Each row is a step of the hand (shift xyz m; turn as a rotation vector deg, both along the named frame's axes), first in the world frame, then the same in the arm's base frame.
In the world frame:
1: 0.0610 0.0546 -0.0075 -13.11 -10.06 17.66
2: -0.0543 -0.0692 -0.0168 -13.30 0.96 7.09
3: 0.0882 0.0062 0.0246 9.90 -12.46 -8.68
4: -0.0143 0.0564 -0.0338 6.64 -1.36 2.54
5: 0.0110 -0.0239 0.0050 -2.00 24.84 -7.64
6: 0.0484 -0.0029 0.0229 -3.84 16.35 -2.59
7: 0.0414 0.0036 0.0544 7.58 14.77 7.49
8: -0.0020 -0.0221 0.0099 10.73 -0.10 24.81
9: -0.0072 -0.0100 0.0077 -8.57 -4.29 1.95
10: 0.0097 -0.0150 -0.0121 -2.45 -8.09 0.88
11: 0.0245 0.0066 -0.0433 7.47 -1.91 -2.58
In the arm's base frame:
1: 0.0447 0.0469 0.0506 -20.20 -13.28 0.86
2: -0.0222 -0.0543 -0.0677 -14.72 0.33 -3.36
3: 0.0498 -0.0117 0.0762 14.48 -10.36 -3.40
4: 0.0048 0.0652 -0.0161 3.50 -2.81 5.67
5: 0.0077 -0.0254 0.0035 0.66 26.04 0.79
6: 0.0219 -0.0152 0.0465 -3.05 16.71 0.59
7: -0.0045 -0.0176 0.0660 -0.81 10.89 14.58
8: -0.0054 -0.0237 -0.0010 -8.00 -8.73 24.30
9: -0.0093 -0.0109 -0.0023 -7.24 -3.66 -5.47
10: 0.0168 -0.0117 -0.0067 -1.51 -7.64 -3.39
11: 0.0458 0.0163 -0.0125 7.51 -1.90 2.46

